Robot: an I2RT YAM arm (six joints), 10 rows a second.
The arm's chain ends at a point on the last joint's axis. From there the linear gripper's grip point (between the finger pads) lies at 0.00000 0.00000 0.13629 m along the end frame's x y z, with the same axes.
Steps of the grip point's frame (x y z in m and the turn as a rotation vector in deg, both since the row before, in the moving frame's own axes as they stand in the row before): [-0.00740, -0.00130, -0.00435, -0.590, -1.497, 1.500]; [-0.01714, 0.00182, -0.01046, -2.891, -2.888, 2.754]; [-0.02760, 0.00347, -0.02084, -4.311, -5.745, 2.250]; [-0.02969, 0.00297, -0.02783, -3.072, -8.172, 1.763]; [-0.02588, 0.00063, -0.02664, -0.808, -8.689, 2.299]
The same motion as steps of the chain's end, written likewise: [-0.00382, -0.00266, -0.00430, -0.590, -1.497, 1.500]; [-0.01011, -0.00488, -0.01011, -2.891, -2.888, 2.754]; [-0.01377, -0.00649, -0.01977, -4.311, -5.745, 2.250]; [-0.01022, -0.00401, -0.02625, -3.072, -8.172, 1.763]; [-0.00526, -0.00087, -0.02506, -0.808, -8.689, 2.299]
